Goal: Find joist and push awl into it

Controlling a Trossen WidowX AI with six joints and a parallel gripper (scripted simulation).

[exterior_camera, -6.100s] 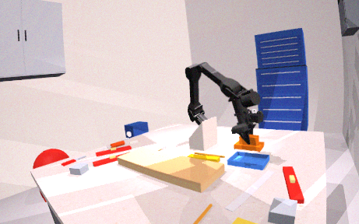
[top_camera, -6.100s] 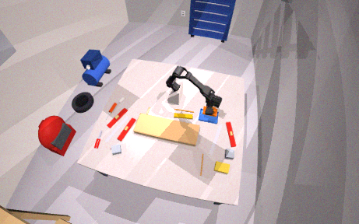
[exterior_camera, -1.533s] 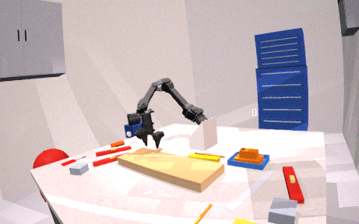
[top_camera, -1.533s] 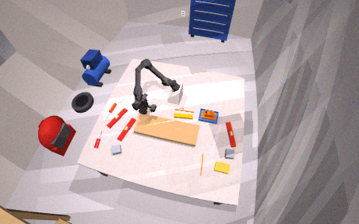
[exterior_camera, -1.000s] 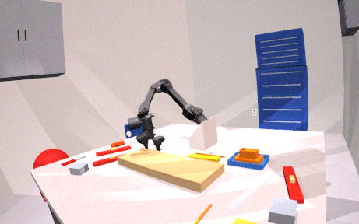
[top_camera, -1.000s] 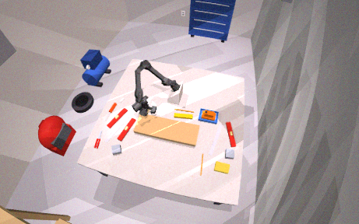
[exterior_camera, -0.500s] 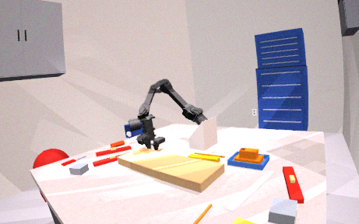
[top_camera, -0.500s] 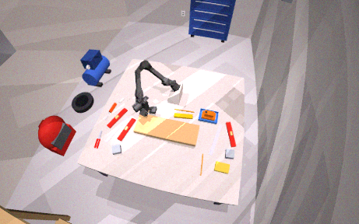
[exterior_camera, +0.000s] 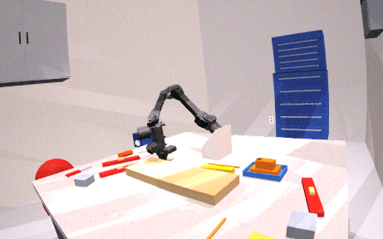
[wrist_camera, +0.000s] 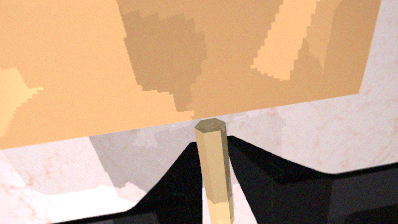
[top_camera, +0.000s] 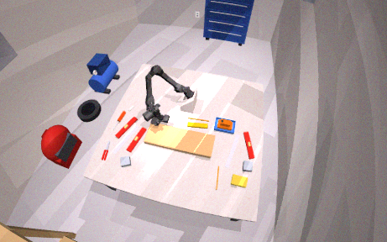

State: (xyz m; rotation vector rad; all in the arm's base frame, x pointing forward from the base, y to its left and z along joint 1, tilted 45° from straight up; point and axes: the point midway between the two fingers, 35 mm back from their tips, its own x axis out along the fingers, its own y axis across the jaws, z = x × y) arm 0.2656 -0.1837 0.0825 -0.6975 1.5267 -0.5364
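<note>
The awl lies 60 mm behind my gripper tip and 10 mm to the right of it. From my gripper tip the other things lie so: orange stud finder: 500 mm to the left, 140 mm behind, 40 mm above; then blue tray: 520 mm to the left, 140 mm behind, 10 mm above; then yellow bar: 310 mm to the left, 70 mm behind.
</note>
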